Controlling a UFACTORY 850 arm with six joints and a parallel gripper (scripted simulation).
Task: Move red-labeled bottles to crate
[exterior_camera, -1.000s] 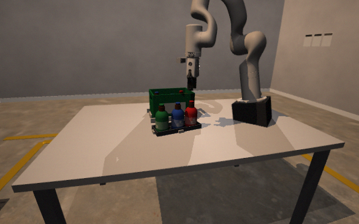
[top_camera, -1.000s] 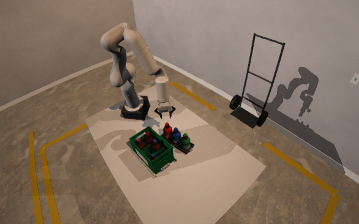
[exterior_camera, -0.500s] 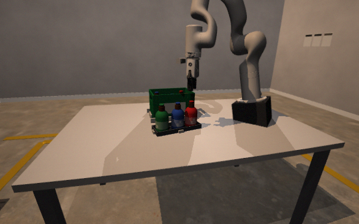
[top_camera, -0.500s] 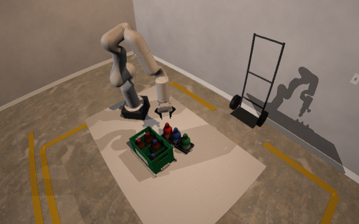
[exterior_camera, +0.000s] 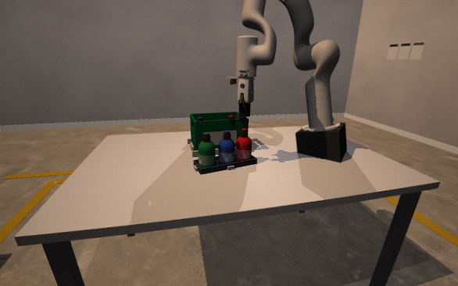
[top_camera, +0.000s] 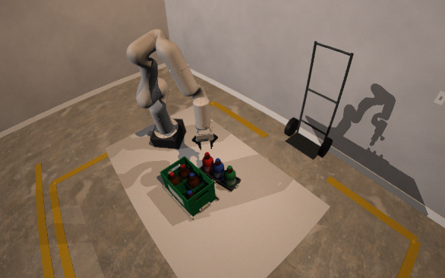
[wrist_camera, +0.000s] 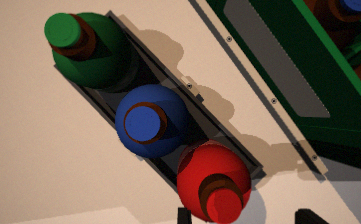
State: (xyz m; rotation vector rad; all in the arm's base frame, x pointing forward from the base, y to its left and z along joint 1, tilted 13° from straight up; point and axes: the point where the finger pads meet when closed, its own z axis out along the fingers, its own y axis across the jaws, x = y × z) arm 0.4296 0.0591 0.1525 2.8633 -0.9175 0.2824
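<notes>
Now: the red-labeled bottle 140 mm below my hand. The rest, counted from my hand: green-labeled bottle 180 mm ahead, 140 mm below, 20 mm to the left; then brown bottle 170 mm to the right, 140 mm below, 70 mm ahead; then blue-labeled bottle 140 mm below, 80 mm ahead, 20 mm to the left.
</notes>
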